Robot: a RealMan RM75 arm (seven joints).
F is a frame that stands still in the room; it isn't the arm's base.
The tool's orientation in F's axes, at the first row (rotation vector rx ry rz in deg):
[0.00 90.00 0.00]
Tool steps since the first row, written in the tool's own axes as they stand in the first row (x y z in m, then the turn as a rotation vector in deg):
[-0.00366 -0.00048 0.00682 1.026 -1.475 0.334]
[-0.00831 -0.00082 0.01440 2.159 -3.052 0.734]
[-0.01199 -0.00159 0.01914 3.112 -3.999 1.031]
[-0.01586 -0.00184 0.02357 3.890 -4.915 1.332]
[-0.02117 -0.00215 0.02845 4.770 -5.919 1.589]
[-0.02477 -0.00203 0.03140 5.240 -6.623 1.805]
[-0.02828 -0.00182 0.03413 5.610 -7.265 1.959]
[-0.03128 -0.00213 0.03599 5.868 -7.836 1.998]
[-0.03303 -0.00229 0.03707 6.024 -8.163 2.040]
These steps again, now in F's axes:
[0.00682 -0.00048 0.00366 0.334 -1.475 -1.026]
[0.01440 -0.00082 0.00831 0.734 -3.052 -2.159]
[0.01914 -0.00159 0.01199 1.031 -3.999 -3.112]
[0.02357 -0.00184 0.01586 1.332 -4.915 -3.890]
[0.02845 -0.00215 0.02117 1.589 -5.919 -4.770]
[0.03140 -0.00203 0.02477 1.805 -6.623 -5.240]
[0.03413 -0.00182 0.02828 1.959 -7.265 -5.610]
[0.03599 -0.00213 0.03128 1.998 -7.836 -5.868]
[0.03707 -0.00229 0.03303 2.040 -8.163 -6.024]

